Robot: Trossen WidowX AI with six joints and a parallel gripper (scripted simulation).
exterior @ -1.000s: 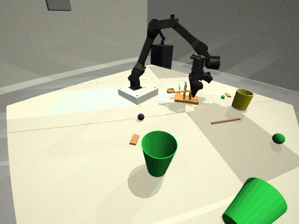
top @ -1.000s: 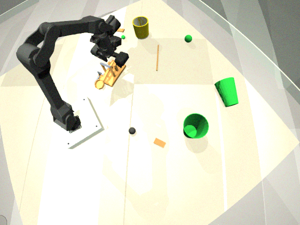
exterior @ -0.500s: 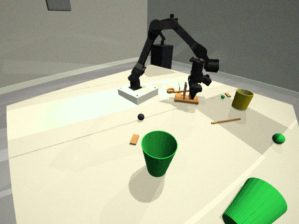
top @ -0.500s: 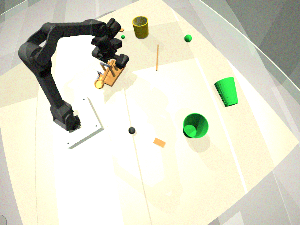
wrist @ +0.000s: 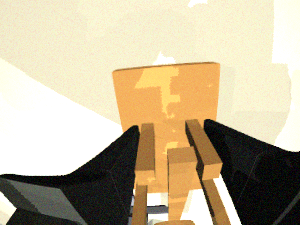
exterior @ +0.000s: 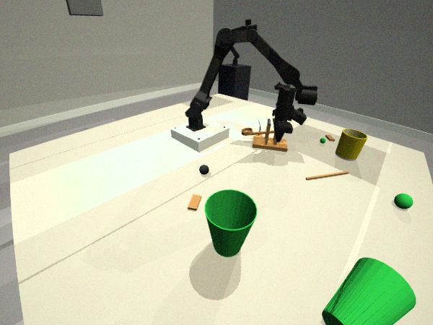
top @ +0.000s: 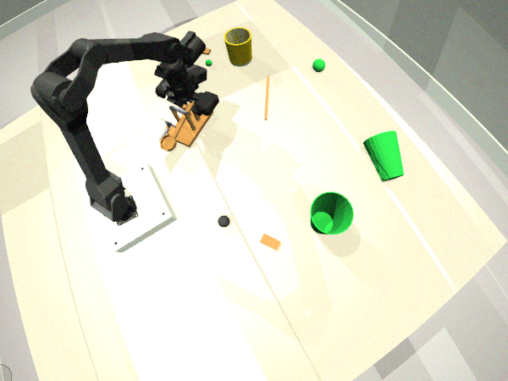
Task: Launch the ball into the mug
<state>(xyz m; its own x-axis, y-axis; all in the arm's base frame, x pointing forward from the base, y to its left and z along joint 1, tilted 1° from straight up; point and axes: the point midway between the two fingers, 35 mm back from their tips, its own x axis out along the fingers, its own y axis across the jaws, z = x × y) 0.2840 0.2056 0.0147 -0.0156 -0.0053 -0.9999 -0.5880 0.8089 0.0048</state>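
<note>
My gripper tip is 50 mm past the black ball, 340 mm to the left of it and 20 mm above it. Round my gripper tip: wooden catapult: 60 mm behind, 30 mm to the right, 20 mm above; then small green ball: 120 mm ahead, 200 mm to the left, 20 mm below; then thin wooden stick: 230 mm ahead, 40 mm to the right, 30 mm below.
</note>
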